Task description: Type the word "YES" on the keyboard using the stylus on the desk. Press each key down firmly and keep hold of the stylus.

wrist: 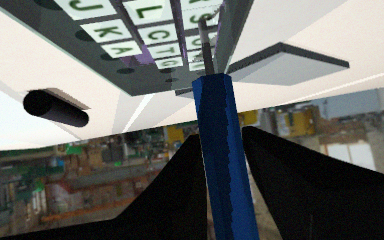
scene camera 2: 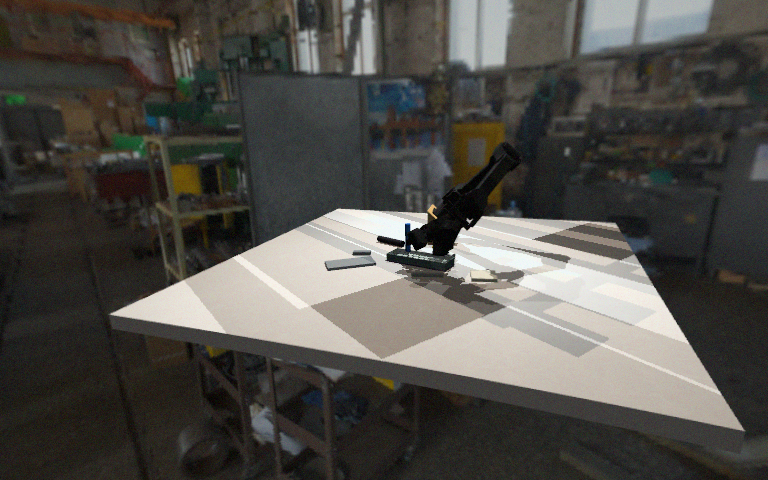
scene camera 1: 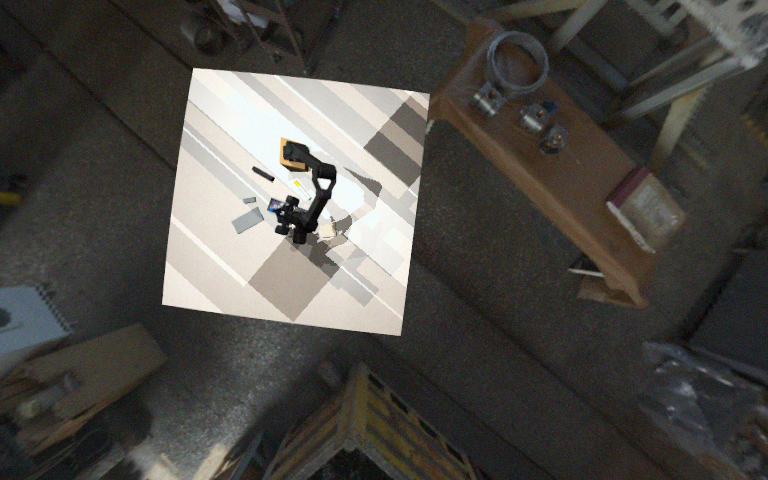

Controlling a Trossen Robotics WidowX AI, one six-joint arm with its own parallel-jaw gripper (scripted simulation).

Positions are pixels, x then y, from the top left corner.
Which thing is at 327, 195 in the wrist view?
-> The gripper.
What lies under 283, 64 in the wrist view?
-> A grey flat plate.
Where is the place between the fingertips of the gripper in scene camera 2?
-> At 407, 243
